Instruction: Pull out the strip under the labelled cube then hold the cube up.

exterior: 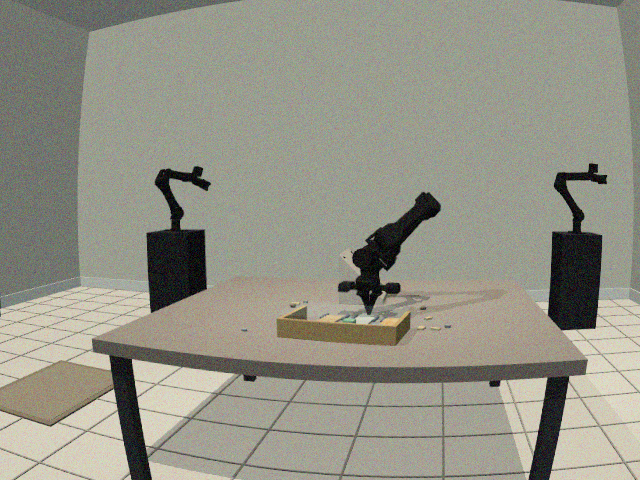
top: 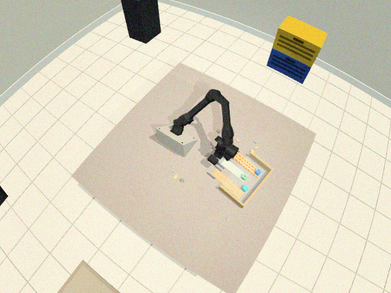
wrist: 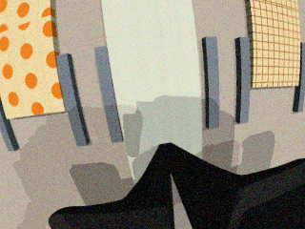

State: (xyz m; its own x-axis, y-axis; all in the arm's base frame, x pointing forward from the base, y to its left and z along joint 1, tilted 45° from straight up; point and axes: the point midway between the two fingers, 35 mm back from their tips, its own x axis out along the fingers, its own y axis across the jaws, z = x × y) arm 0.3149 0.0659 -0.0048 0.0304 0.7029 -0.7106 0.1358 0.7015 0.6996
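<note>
The labelled cube lies 210 mm ahead of my gripper tip, 30 mm to the right of it and 20 mm above it.
</note>
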